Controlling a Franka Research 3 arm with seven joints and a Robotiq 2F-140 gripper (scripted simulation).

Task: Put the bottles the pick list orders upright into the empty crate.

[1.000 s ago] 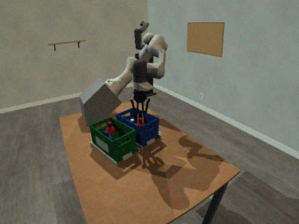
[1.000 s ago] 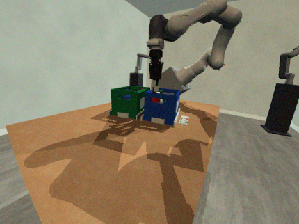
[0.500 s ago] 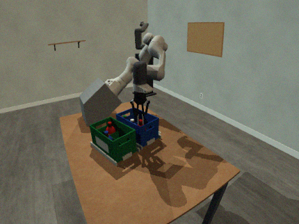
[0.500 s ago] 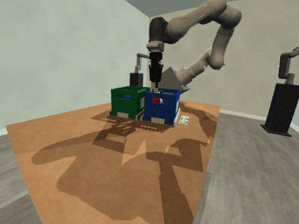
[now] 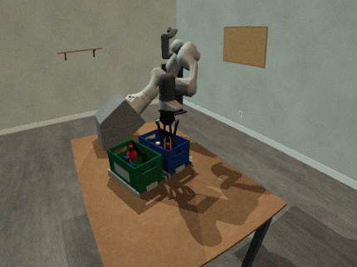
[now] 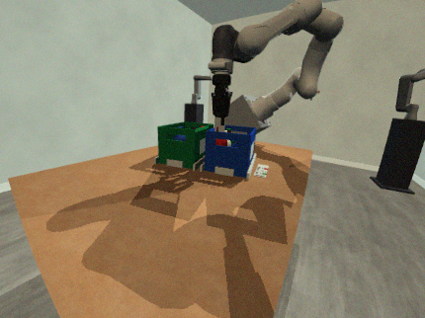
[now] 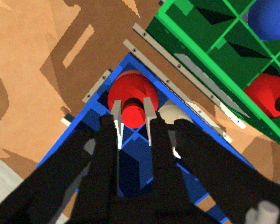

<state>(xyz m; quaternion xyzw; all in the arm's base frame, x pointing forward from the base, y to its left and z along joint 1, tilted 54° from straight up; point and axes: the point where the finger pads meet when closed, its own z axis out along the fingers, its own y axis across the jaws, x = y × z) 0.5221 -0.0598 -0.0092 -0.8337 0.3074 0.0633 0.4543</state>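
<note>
Right now my hand is 11 cm above the white bottle, 9 cm past it and 1 cm to the left of it. From my hand the other things lie so: green crate 20 cm to the right, 11 cm below, 6 cm behind; green bottle 18 cm behind, 11 cm below, 2 cm to the right; blue crate 11 cm below, 10 cm behind, 3 cm to the left.
</note>
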